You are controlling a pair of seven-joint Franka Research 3 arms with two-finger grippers.
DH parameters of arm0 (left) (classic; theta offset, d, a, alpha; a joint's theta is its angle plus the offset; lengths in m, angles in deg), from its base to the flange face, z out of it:
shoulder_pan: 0 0.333 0 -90
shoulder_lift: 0 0 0 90
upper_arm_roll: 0 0.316 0.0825 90
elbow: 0 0 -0.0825 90
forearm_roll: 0 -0.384 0 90
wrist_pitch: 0 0 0.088 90
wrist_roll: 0 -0.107 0 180
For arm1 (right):
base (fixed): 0 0 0 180
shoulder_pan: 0 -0.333 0 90
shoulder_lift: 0 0 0 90
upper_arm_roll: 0 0.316 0.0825 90
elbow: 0 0 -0.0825 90
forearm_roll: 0 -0.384 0 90
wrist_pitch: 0 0 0.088 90
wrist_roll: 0 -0.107 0 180
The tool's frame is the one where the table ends.
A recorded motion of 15 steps. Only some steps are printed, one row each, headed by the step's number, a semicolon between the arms.
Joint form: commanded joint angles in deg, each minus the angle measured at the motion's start. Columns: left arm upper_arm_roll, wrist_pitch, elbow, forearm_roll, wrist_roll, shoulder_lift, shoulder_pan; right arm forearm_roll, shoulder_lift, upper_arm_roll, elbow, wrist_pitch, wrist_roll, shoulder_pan.
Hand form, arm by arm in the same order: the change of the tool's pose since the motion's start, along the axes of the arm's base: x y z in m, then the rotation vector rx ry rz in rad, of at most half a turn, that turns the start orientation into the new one. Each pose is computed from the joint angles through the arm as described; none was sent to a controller.
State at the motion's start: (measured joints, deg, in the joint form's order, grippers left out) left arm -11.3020 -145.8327 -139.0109 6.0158 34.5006 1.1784 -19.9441; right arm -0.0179 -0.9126 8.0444 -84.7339 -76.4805 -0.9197 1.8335
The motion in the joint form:
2: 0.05 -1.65 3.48 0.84 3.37 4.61 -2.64; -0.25 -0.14 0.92 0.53 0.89 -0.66 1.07
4: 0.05 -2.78 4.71 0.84 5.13 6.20 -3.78; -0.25 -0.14 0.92 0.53 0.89 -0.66 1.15
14: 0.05 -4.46 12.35 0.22 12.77 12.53 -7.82; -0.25 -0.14 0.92 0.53 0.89 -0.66 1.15
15: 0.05 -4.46 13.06 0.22 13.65 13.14 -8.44; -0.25 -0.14 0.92 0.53 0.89 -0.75 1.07
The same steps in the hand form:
2: 0.0057 -0.0302 -0.0126 -0.0274 0.0104 0.0276; -0.0026 -0.0009 0.0042 0.0018 0.0041 -0.0135
4: 0.0069 -0.0432 -0.0162 -0.0398 0.0052 0.0403; -0.0025 -0.0016 0.0042 0.0018 0.0041 -0.0149
14: 0.0192 -0.0988 -0.0180 -0.0909 -0.0091 0.1001; -0.0025 -0.0016 0.0042 0.0018 0.0041 -0.0149
15: 0.0183 -0.1058 -0.0188 -0.0947 -0.0064 0.1051; -0.0026 -0.0009 0.0042 0.0016 0.0041 -0.0151

